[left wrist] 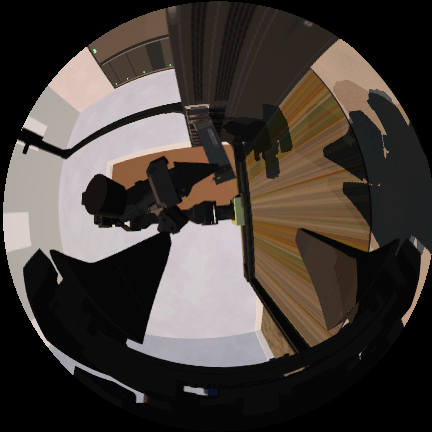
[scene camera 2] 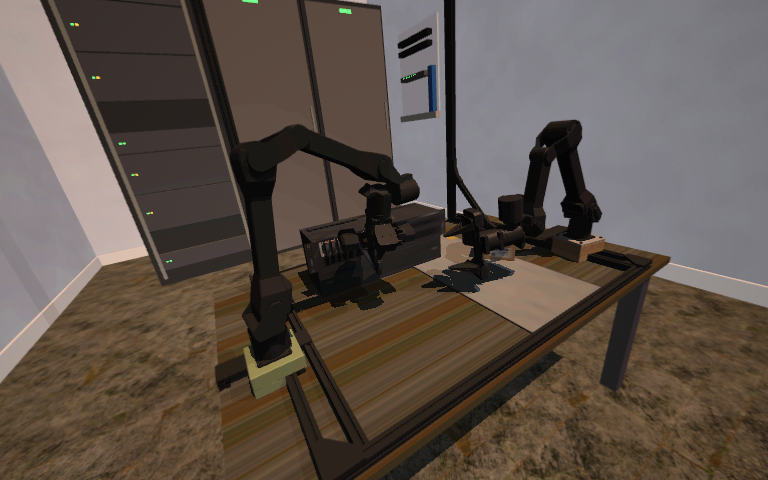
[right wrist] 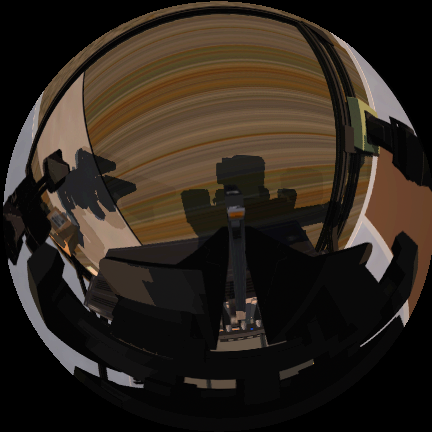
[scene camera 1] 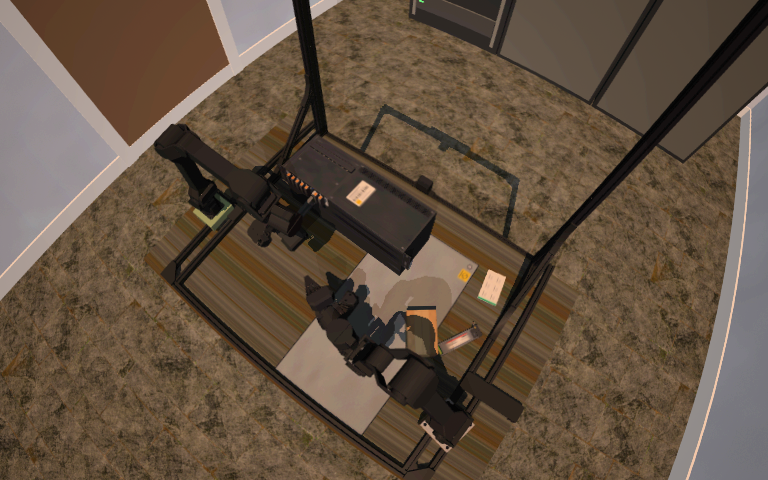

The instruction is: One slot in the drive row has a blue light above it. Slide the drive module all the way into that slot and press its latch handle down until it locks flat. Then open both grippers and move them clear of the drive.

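Where they show: left gripper, fingertip midpoint: [left wrist: 235,236] [scene camera 2: 446,252] [right wrist: 46,189] [scene camera 1: 309,284]; right gripper, fingertip midpoint: [left wrist: 217,166] [scene camera 2: 375,262] [right wrist: 235,232]; left arm's base, link origin: [scene camera 2: 578,236] [scene camera 1: 447,425]; right arm's base, link origin: [left wrist: 232,211] [scene camera 2: 272,351] [right wrist: 371,128] [scene camera 1: 211,207].
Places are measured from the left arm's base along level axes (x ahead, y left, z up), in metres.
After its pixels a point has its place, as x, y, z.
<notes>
The black chassis [scene camera 1: 390,217] @[0.486, -0.242, 0.114] [scene camera 2: 425,243] @[0.455, -0.188, 0.010] [left wrist: 225,50] @[0.521, -0.176, 0.053] stands at the back of the table, its drive row [scene camera 1: 297,182] @[0.746, -0.126, 0.107] [scene camera 2: 331,253] @[0.775, -0.133, 0.068] facing the right arm. A tiny blue light [right wrist: 251,329] @[0.698, -0.145, 0.112] shows at the row in the right wrist view. My right gripper [right wrist: 235,232] @[0.675, -0.035, 0.057] is shut on the slim grey drive module [left wrist: 215,150] @[0.674, -0.066, 0.060] [right wrist: 238,260] @[0.676, -0.047, 0.073]. The module's inner end is at the row; how deep it sits is hidden. Its latch handle [right wrist: 233,195] @[0.671, -0.004, 0.063] sticks out at the outer end. My left gripper [scene camera 1: 318,278] @[0.499, 0.025, 0.067] [scene camera 2: 451,250] @[0.499, 0.025, 0.067] [left wrist: 235,236] @[0.499, 0.025, 0.067] is open and empty, away from the module.
A grey mat [scene camera 1: 339,390] @[0.255, 0.145, -0.059] [scene camera 2: 538,302] @[0.319, 0.160, -0.059] lies across the table. An orange box [scene camera 1: 421,316] @[0.254, -0.148, 0.001], a flat device with a red-and-white label [scene camera 1: 459,339] @[0.137, -0.193, -0.052] and a white card [scene camera 1: 491,286] @[0.180, -0.381, -0.060] are near the left arm. Black frame posts [scene camera 1: 310,67] @[0.966, -0.354, 0.259] rise at the table's edges.
</notes>
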